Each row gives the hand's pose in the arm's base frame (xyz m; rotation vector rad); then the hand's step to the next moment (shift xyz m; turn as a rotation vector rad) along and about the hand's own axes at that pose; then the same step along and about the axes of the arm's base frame.
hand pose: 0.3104 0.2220 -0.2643 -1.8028 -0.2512 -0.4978
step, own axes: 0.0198 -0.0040 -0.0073 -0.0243 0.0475 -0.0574
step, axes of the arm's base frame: 0.0144 -0.0075 0.0141 -0.0134 -0.0664 -0.0394
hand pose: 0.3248 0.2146 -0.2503 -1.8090 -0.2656 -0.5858
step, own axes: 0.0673 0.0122 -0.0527 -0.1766 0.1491 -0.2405
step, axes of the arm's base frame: 0.0493 -0.0610 0.0360 -0.1427 -0.2540 -0.1624
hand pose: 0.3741 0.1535 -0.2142 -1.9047 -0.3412 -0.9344
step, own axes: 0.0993 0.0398 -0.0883 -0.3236 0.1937 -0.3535
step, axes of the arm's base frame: 0.0487 -0.1097 0.0695 -0.2673 -0.3510 -0.2693
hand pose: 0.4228 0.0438 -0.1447 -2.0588 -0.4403 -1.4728
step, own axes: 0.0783 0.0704 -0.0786 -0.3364 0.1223 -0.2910
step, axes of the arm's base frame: 0.0072 -0.1082 0.0742 -0.2649 -0.2557 -0.2779
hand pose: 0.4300 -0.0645 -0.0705 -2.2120 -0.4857 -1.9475
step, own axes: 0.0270 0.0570 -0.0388 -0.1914 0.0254 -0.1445
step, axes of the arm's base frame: -0.0141 -0.0622 0.0377 -0.1460 -0.0973 -0.1654
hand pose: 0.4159 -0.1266 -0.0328 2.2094 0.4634 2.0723
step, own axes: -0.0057 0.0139 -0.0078 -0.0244 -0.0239 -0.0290
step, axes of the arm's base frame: -0.0056 -0.0159 -0.0012 -0.0335 0.0118 -0.0273
